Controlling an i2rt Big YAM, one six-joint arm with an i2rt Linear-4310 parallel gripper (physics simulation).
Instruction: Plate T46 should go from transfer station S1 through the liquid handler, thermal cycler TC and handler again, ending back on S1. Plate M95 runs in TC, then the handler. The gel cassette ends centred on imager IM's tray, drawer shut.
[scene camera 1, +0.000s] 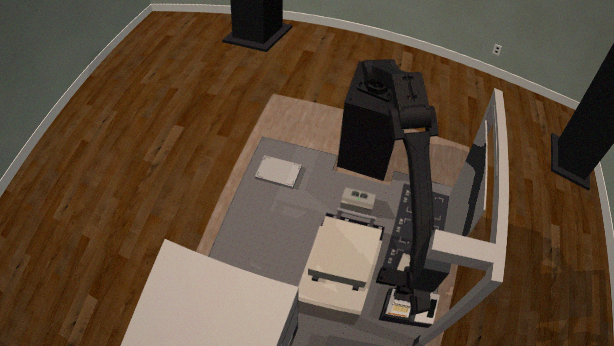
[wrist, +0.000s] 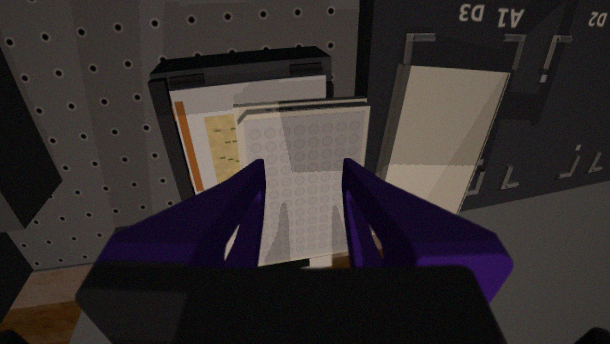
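Where they show: gripper, between the fingertips: (wrist: 303, 171); arm's base, origin of its link: (scene camera 1: 376, 86).
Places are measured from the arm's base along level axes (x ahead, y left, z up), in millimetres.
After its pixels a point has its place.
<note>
A pale plate with round wells (wrist: 310, 135) @(x 518, y 337, z -285 mm) lies beyond and below the fingertips in the wrist view; its label cannot be read. My gripper (wrist: 303, 171) @(x 537, y 327, z -225 mm) is partly open over the plate, with the plate wider than the gap and not held. The plate overlaps a white panel (wrist: 250, 87) (scene camera 1: 399, 304) with an orange stripe and a yellow area with green dashes, set in a black frame (wrist: 235, 62) @(x 564, y 302, z -316 mm). Whether this is the gel cassette cannot be told. In the scene view the fingers are hard to make out at the arm's lower end.
A cream block (wrist: 445, 115) @(x 426, y 317, z -282 mm) stands on the dark deck (wrist: 420, 20) @(x 453, y 262, z -301 mm) marked A1 and D3, right of the plate. The scene view shows a cream lidded machine (scene camera 1: 345, 247) @(x 509, y 112, z -145 mm), a large white box (scene camera 1: 210, 295) @(x 867, y -82, z 46 mm), a white flat tray (scene camera 1: 278, 171) @(x 233, y -246, z -339 mm) and a pale upright frame (scene camera 1: 501, 200) @(x 475, y 444, z 260 mm) beside the arm.
</note>
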